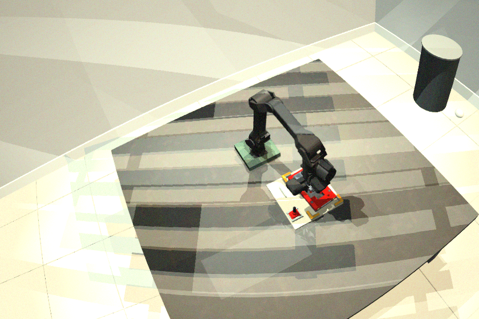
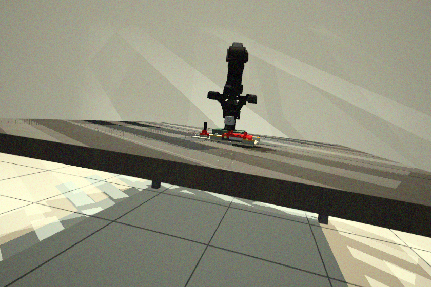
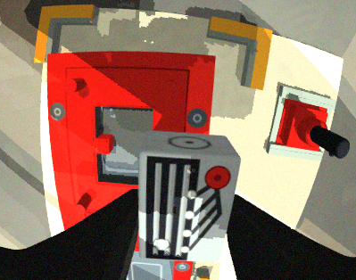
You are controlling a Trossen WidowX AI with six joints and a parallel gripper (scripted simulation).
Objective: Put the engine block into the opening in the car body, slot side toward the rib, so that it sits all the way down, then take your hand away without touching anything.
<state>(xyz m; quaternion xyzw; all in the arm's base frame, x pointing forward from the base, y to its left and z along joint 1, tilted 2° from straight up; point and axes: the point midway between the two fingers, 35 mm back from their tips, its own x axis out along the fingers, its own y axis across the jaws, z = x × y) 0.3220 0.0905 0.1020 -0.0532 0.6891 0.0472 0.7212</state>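
My gripper tip is now 9 cm to the left of the black upright peg, 5 cm above it and 3 cm short of it. Also, from my gripper tip: grey engine block: 1 cm below.
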